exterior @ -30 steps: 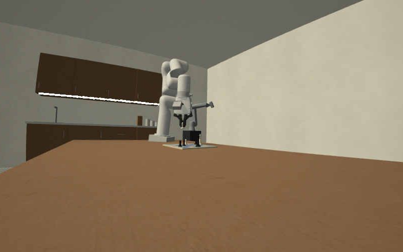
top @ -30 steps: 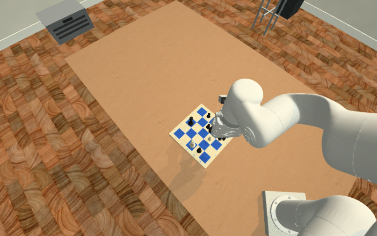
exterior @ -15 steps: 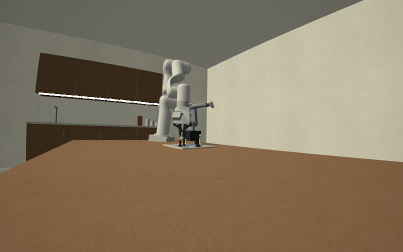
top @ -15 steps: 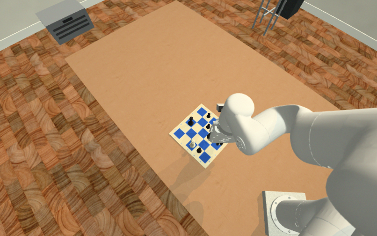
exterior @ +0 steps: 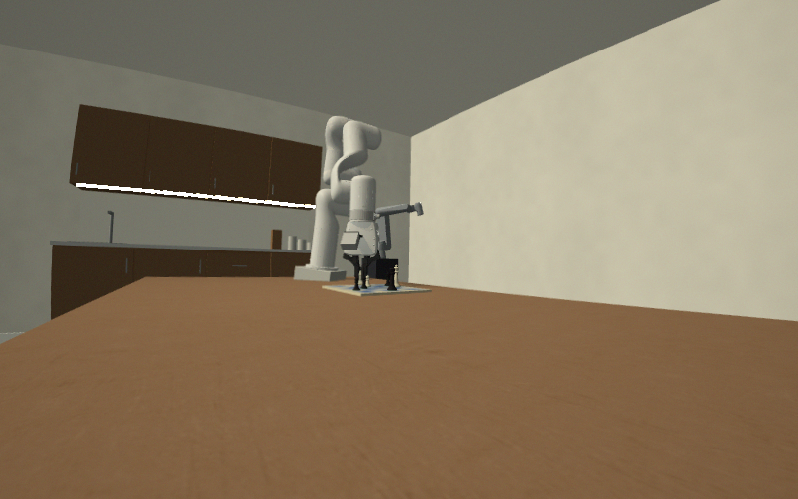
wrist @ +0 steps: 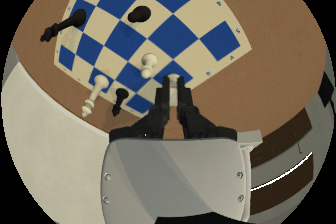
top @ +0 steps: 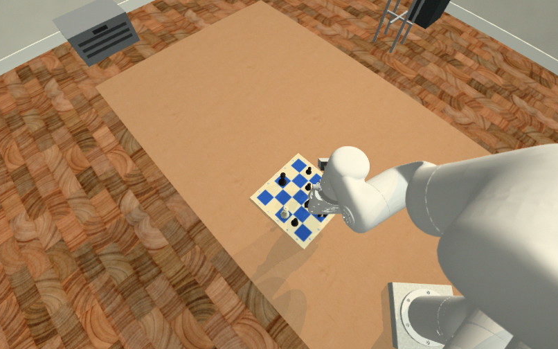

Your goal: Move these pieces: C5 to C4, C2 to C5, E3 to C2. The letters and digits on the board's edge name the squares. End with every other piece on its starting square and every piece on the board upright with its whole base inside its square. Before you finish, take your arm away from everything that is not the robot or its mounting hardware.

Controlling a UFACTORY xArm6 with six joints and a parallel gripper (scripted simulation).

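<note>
Right now my hand is 4 cm short of the white pawn and 2 cm above it. The rest, counted from my hand: blue-and-cream chessboard: 8 cm ahead, 4 cm below; then white chess piece: 7 cm ahead, 7 cm to the left; then black pawn: 4 cm ahead, 7 cm to the left, 1 cm below.
</note>
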